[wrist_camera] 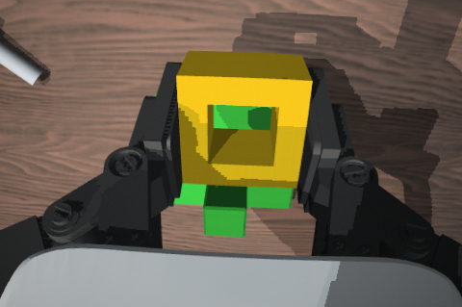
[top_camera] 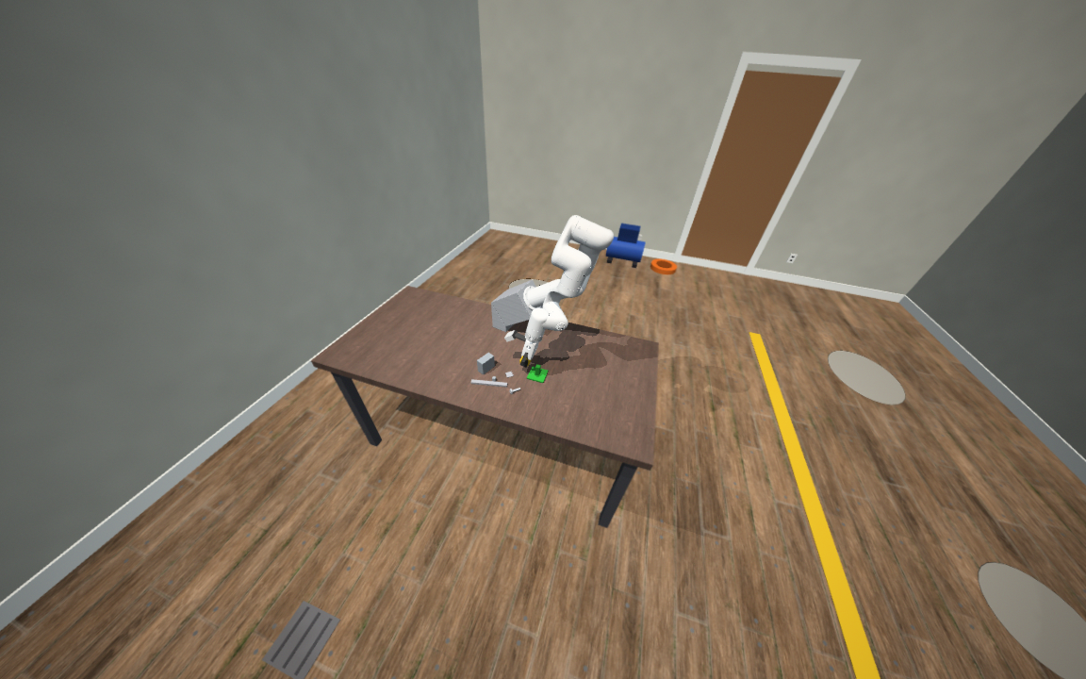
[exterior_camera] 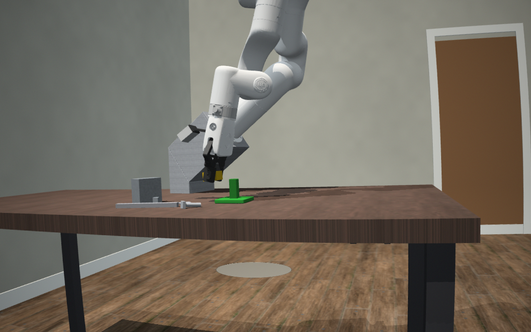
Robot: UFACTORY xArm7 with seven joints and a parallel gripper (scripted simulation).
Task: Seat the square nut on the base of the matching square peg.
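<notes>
The small grey square tile lies 70 mm below my hand, 60 mm to the right of it and 50 mm ahead of it. Round my hand: grey bolt: 140 mm ahead, 70 mm below; grey block: 170 mm to the right, 70 mm ahead, 40 mm below; flat grey bar: 140 mm ahead, 110 mm to the right, 70 mm below.
</notes>
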